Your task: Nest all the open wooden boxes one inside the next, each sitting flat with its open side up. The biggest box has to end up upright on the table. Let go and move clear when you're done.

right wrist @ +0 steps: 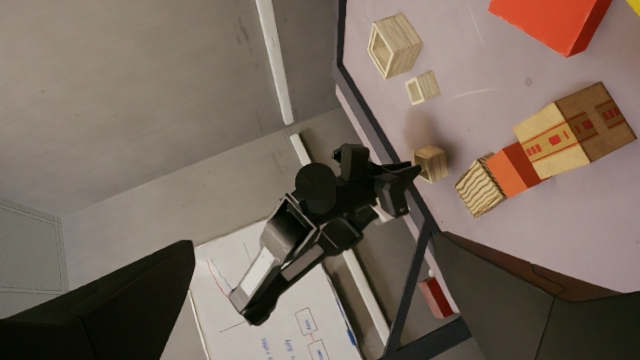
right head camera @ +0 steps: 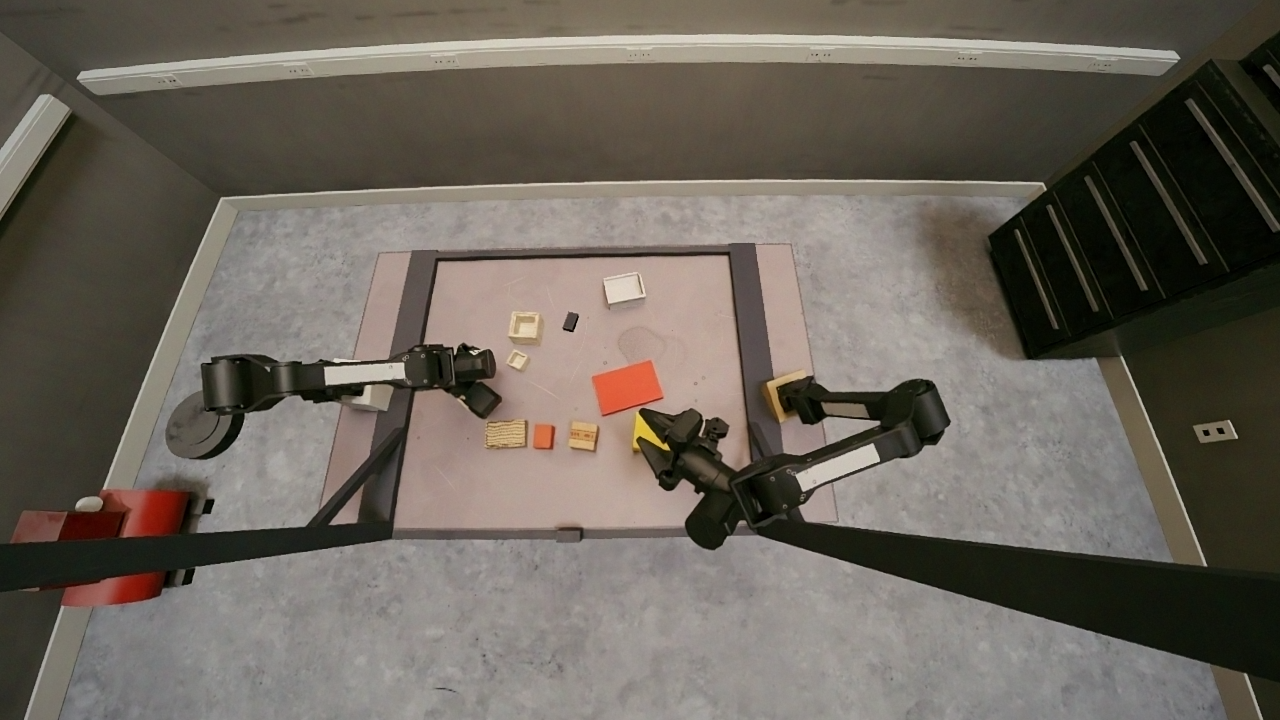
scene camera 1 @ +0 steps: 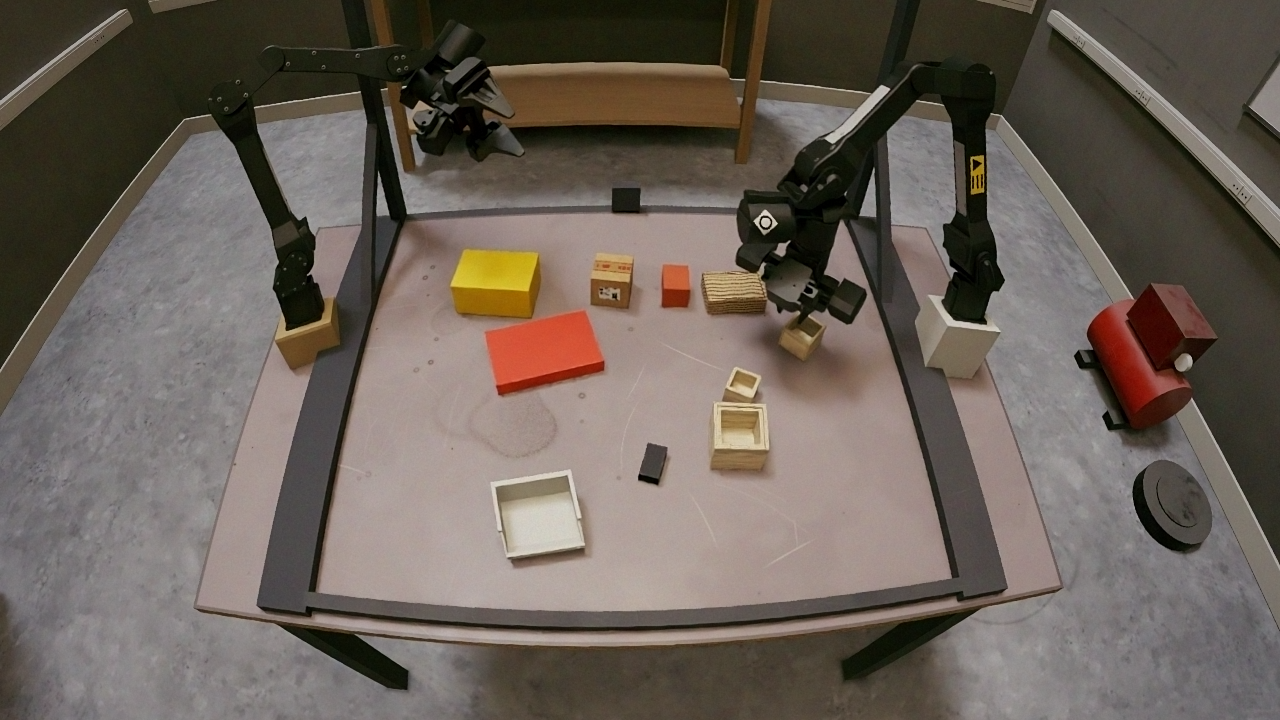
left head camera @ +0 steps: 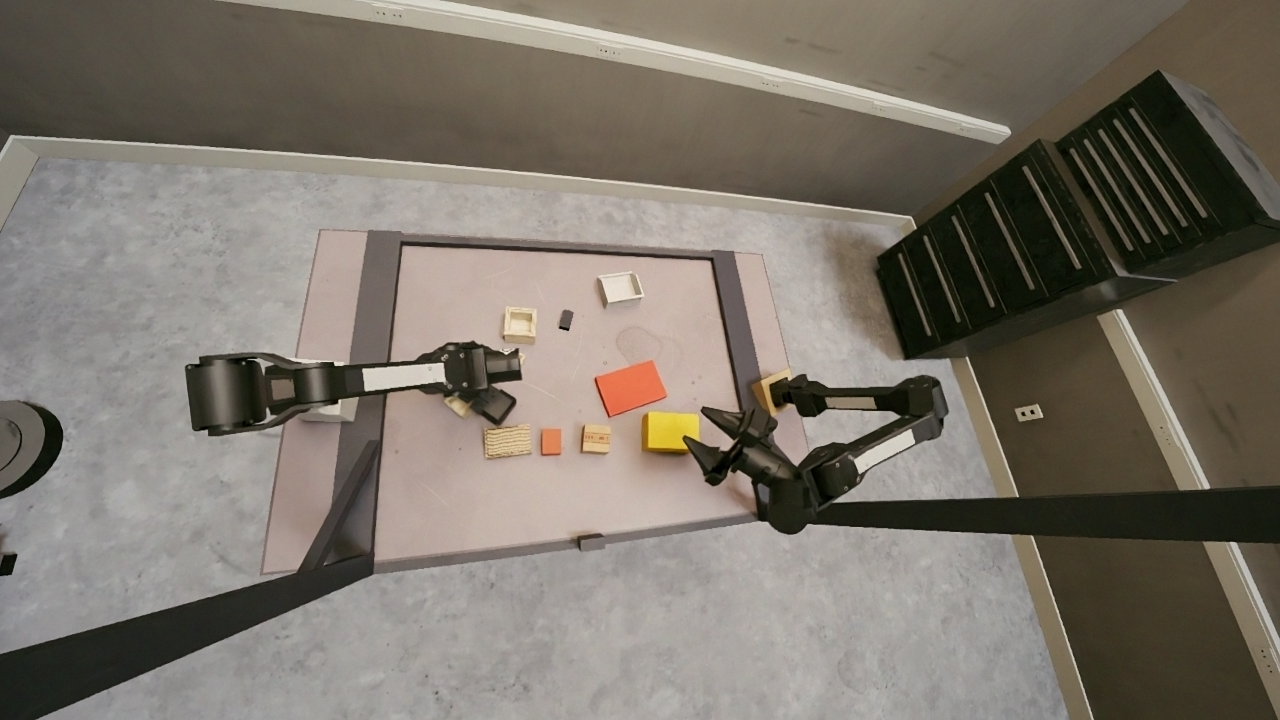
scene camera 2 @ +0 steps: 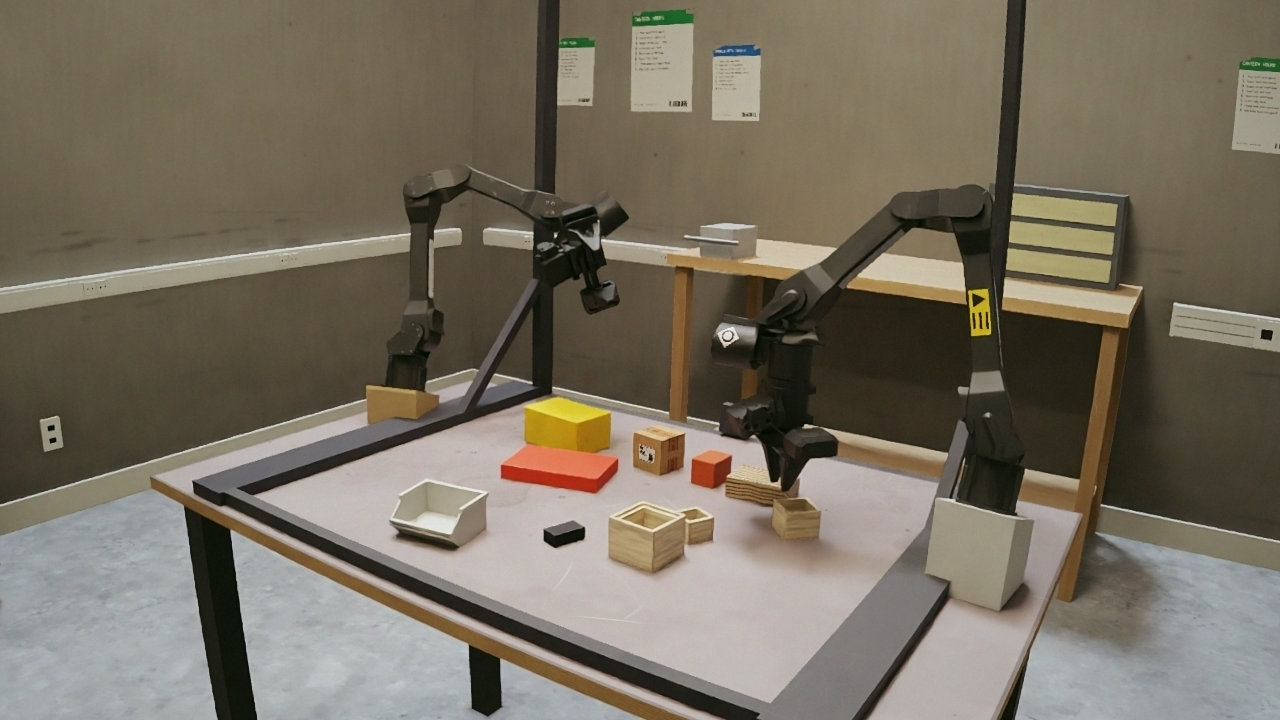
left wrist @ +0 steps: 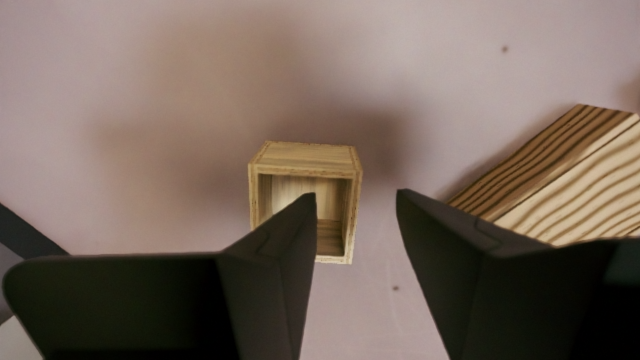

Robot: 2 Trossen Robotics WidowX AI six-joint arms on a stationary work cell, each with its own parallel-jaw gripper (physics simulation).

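Places are measured from the left arm's base along level axes (x right, y ahead, z up), in millimetres.
Pixels of known places: left gripper, fingertip midpoint: [right wrist: 415, 165] [right head camera: 476, 393] [scene camera 1: 790, 317] [left head camera: 474, 397] [scene camera 2: 779, 486] [left wrist: 355, 202]; right gripper, fingertip midpoint: [right wrist: 316, 248] [right head camera: 638, 424] [scene camera 1: 518, 136] [left head camera: 691, 423] [scene camera 2: 603, 276]; left arm's base at its link origin: [right wrist: 368, 209] [scene camera 1: 963, 312] [scene camera 2: 986, 509]; right arm's base at its link origin: [right head camera: 792, 395] [scene camera 1: 304, 316] [left head camera: 780, 392].
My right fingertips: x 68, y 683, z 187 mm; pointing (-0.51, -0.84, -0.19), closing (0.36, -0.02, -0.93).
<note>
For each thing: its top centre in the pictures, then the offset to it from my right fingertips.
- biggest wooden box at its top centre: [scene camera 2: 647, 515] [scene camera 1: 741, 425] [right wrist: 379, 51] [left head camera: 520, 321] [right head camera: 523, 324] dx -269, dy -321, dz -235 mm
- smallest box at its top centre: [scene camera 2: 693, 514] [scene camera 1: 743, 381] [right wrist: 414, 91] [right head camera: 516, 359] dx -182, dy -329, dz -258 mm
- mid-sized box at its top centre: [left wrist: 303, 217] [scene camera 2: 797, 505] [scene camera 1: 805, 326] [right wrist: 421, 167] [left head camera: 461, 400] dx -76, dy -425, dz -250 mm
- striped block at its top centre: [left wrist: 568, 223] [scene camera 2: 763, 476] [scene camera 1: 734, 285] [right wrist: 474, 191] [left head camera: 508, 440] [right head camera: 504, 433] dx +5, dy -320, dz -259 mm
- orange cube at its top centre: [right wrist: 505, 174] [scene camera 1: 676, 276] [scene camera 2: 712, 456] [left head camera: 551, 440] [right head camera: 542, 435] dx +2, dy -228, dz -250 mm
- cardboard box at its top centre: [right wrist: 547, 143] [scene camera 1: 612, 266] [scene camera 2: 659, 432] [left head camera: 597, 437] [right head camera: 582, 435] dx -6, dy -131, dz -232 mm
- yellow block at its top centre: [scene camera 1: 494, 268] [scene camera 2: 567, 409] [right head camera: 661, 431] [left head camera: 674, 430] dx -30, dy +48, dz -228 mm
- red slab at its top centre: [scene camera 1: 542, 345] [scene camera 2: 560, 460] [left head camera: 632, 386] [right head camera: 627, 386] dx -140, dy -44, dz -267 mm
- black block at its top centre: [scene camera 1: 653, 460] [scene camera 2: 564, 527] [left head camera: 566, 318] [right head camera: 570, 320] dx -307, dy -213, dz -272 mm
- white bin at its top centre: [scene camera 1: 536, 509] [scene camera 2: 438, 496] [left head camera: 621, 283] [right head camera: 623, 284] dx -409, dy -81, dz -239 mm
The biggest wooden box [scene camera 1: 740, 458] [scene camera 2: 646, 546] stands open side up, with a second rim showing inside it. The smallest box [right head camera: 517, 360] [scene camera 1: 742, 385] [scene camera 2: 699, 526] stands open side up close behind it in scene camera 1. A mid-sized box [scene camera 1: 799, 343] [scene camera 2: 796, 521] [left wrist: 310, 155] stands apart, open side up, beneath my left gripper [scene camera 1: 803, 315] [left wrist: 357, 192]. That gripper is part-open and empty; in the left wrist view one fingertip overlaps the box's opening, the other shows beyond its right wall. My right gripper [left head camera: 696, 426] [scene camera 1: 517, 134] is wide open and empty, high up.
A striped block [scene camera 1: 733, 292] lies close beside the mid-sized box. An orange cube [scene camera 1: 675, 285], a cardboard box [scene camera 1: 611, 281] and a yellow block [scene camera 1: 495, 283] follow in a row. A red slab [scene camera 1: 544, 351], black block [scene camera 1: 652, 463] and white bin [scene camera 1: 537, 523] lie elsewhere.
</note>
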